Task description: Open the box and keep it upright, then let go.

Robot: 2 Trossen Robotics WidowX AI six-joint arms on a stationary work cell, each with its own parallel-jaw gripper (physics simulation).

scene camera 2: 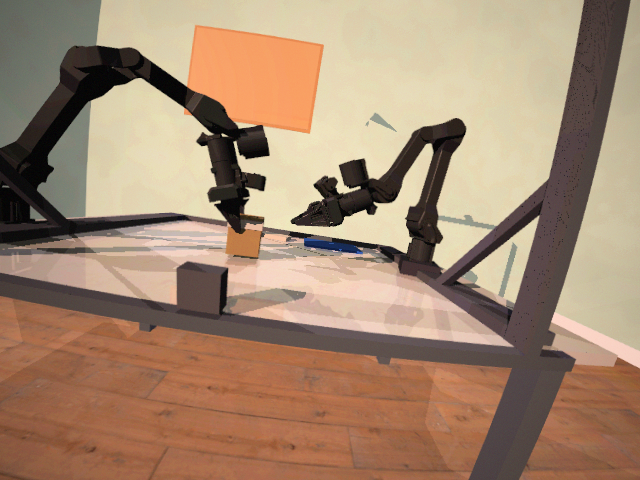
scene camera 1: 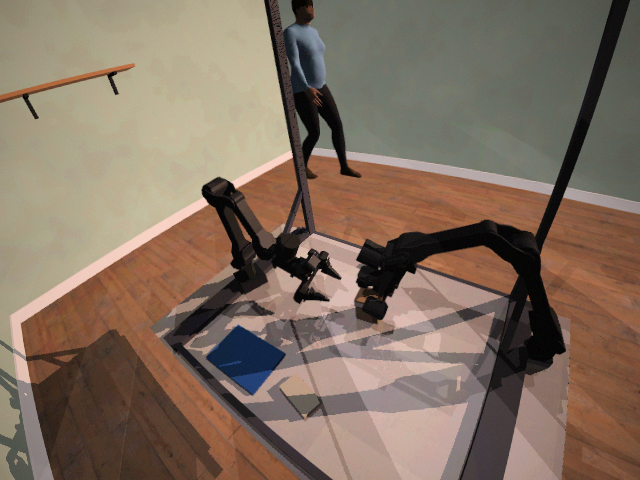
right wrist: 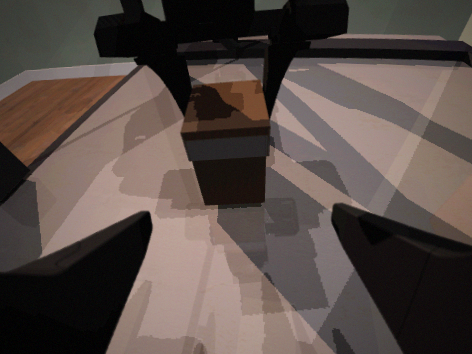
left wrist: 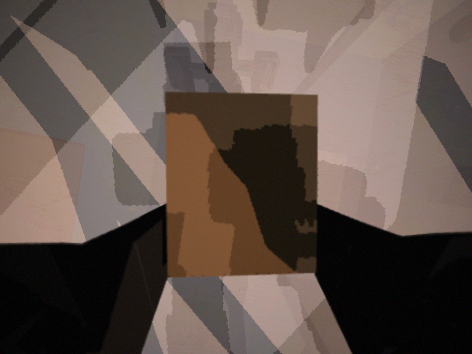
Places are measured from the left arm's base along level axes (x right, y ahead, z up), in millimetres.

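Pixels of known places: left gripper, fingertip midpoint: (scene camera 2: 240, 230) (left wrist: 238, 201); right gripper, fingertip midpoint: (scene camera 2: 293, 222) (scene camera 1: 335, 289) (right wrist: 242, 216); left arm's base at its link origin: (scene camera 2: 6, 220) (scene camera 1: 539, 351); right arm's base at its link origin: (scene camera 2: 419, 260) (scene camera 1: 249, 274).
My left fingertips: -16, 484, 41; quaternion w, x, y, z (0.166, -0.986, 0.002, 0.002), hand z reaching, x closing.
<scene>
For each thing: its top centre in the pictures, then the offset to it from my left fingertips, as dx, dy, dz.
- flat blue slab at its top centre: (scene camera 1: 244, 355) (scene camera 2: 331, 244) -288, +308, -53
- flat beige block at its top centre: (scene camera 1: 299, 393) (scene camera 2: 275, 234) -317, +92, -46
- dark block at its top centre: (scene camera 2: 204, 266) +292, -3, -3
A small brown box (scene camera 1: 364, 296) (scene camera 2: 244, 244) (left wrist: 200, 165) (right wrist: 234, 181) stands upright, with a pale band below its brown top. The top covers it, and no opening shows. My left gripper (scene camera 1: 379, 290) (scene camera 2: 236, 227) (left wrist: 238, 201) points down from above and is shut on the box, one finger on each side of its upper part. Whether the box's underside touches the table cannot be told. My right gripper (scene camera 1: 333, 287) (scene camera 2: 294, 222) (right wrist: 242, 216) is open and empty, apart from the box and facing its banded side.
A flat blue slab (scene camera 1: 245, 356) (scene camera 2: 330, 244) and a flat beige block (scene camera 1: 299, 396) (scene camera 2: 275, 238) lie on the table, away from the box. A dark block (scene camera 2: 199, 288) stands at the near table edge in scene camera 2. Frame posts (scene camera 1: 294, 129) (scene camera 2: 573, 170) rise at the table's corners.
</scene>
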